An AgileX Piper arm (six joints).
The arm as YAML. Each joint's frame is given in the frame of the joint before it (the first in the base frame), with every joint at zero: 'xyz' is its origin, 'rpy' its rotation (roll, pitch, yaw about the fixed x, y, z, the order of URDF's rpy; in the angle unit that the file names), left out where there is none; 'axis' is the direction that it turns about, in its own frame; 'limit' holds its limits. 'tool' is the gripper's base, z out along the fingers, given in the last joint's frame.
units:
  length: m
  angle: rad
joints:
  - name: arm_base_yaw
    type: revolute
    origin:
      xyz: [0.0, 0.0, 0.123]
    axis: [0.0, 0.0, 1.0]
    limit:
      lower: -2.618
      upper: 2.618
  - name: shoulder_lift
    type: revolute
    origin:
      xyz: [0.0, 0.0, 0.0]
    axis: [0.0, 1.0, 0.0]
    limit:
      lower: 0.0
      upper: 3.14
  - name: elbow
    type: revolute
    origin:
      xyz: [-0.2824, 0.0, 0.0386]
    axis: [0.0, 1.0, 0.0]
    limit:
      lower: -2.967
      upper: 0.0
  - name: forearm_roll
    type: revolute
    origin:
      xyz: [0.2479, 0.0, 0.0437]
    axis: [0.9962, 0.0, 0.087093]
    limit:
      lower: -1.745
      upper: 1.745
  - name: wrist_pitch
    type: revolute
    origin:
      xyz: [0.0, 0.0, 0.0]
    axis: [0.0, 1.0, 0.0]
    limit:
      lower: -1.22
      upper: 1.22
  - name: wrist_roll
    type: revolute
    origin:
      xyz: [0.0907, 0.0, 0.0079]
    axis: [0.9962, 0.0, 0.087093]
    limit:
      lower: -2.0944
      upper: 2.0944
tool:
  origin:
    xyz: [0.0, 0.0, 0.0]
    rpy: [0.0, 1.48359, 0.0]
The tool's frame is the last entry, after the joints.
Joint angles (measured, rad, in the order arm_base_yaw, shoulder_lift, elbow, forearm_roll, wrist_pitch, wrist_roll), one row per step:
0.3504 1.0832 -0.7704 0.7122 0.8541 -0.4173
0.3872 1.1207 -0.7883 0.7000 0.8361 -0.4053
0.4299 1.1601 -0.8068 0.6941 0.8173 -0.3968
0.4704 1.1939 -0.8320 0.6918 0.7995 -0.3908
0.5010 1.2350 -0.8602 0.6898 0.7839 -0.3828
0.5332 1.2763 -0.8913 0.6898 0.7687 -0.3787
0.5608 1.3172 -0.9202 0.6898 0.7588 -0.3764
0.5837 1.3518 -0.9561 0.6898 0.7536 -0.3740
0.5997 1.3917 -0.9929 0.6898 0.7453 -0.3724
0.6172 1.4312 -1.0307 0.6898 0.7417 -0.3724
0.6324 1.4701 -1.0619 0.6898 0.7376 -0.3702
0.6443 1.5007 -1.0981 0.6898 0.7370 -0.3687
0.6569 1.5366 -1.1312 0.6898 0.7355 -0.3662
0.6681 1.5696 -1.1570 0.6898 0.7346 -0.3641
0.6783 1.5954 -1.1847 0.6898 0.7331 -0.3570
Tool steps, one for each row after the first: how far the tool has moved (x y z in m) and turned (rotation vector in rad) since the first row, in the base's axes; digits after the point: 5 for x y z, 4 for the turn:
0.00502 0.00849 -0.00231 -0.0121 0.0079 0.0198
0.00921 0.01903 -0.00491 -0.0203 0.0157 0.0462
0.01285 0.02985 -0.00456 -0.0215 0.0124 0.0720
0.01859 0.04008 -0.00542 -0.0240 0.0161 0.0879
0.02392 0.05141 -0.00588 -0.0249 0.0159 0.1078
0.02880 0.06213 -0.00751 -0.0282 0.0200 0.1278
0.03357 0.07217 -0.00598 -0.0261 0.0162 0.1458
0.04039 0.08166 -0.00593 -0.0255 0.0134 0.1555
0.04632 0.09174 -0.00606 -0.0257 0.0119 0.1708
0.05176 0.10104 -0.00837 -0.0282 0.0167 0.1820
0.05680 0.10933 -0.00715 -0.0249 0.0123 0.1924
0.06195 0.11820 -0.00878 -0.0255 0.0150 0.2024
0.06608 0.12603 -0.01198 -0.0287 0.0217 0.2115
0.06964 0.13316 -0.01246 -0.0258 0.0235 0.2157

